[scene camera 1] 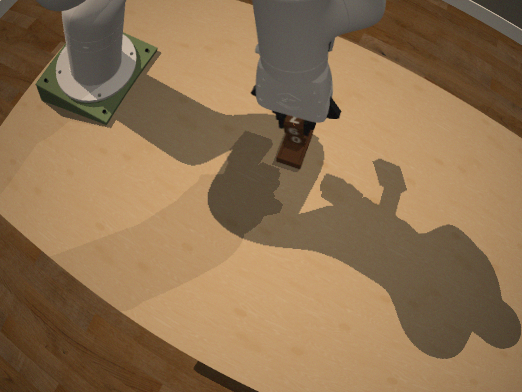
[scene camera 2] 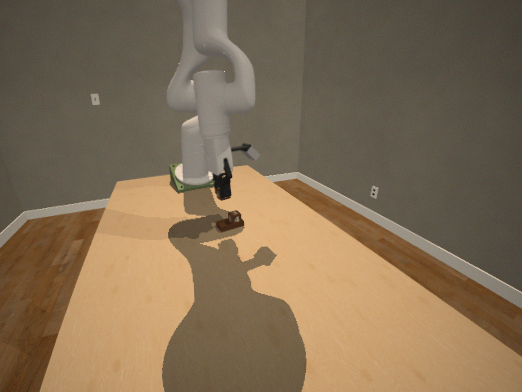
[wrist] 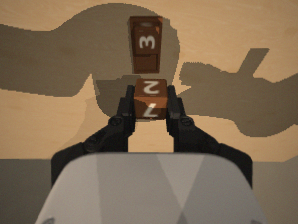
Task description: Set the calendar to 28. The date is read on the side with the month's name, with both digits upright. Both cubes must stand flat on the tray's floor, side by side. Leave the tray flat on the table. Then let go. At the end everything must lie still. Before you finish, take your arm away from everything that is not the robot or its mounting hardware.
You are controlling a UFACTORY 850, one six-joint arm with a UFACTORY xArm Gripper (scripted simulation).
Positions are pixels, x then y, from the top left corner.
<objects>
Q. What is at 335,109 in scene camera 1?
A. My gripper.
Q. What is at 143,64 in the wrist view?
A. A tray.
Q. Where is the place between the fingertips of my gripper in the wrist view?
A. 150,95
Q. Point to a brown date cube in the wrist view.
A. At 150,98
</objects>
